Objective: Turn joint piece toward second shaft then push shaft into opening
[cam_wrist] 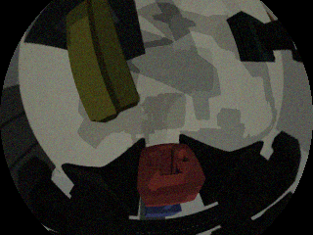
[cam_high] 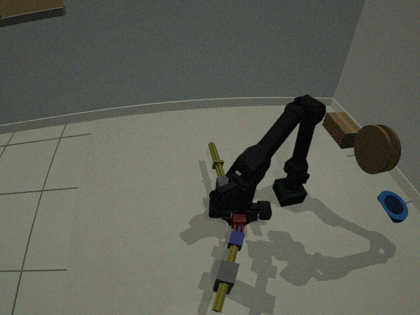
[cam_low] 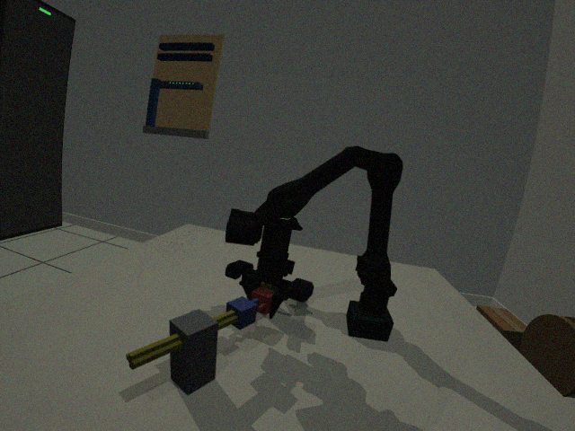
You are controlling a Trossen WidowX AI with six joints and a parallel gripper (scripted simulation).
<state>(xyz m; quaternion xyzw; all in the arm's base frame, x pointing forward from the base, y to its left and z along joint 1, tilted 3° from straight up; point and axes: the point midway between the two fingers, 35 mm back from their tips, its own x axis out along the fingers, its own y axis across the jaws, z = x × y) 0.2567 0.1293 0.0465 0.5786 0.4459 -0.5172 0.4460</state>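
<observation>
Now: the red joint piece 40 mm above my gripper tip and 10 mm to the left of it.
</observation>
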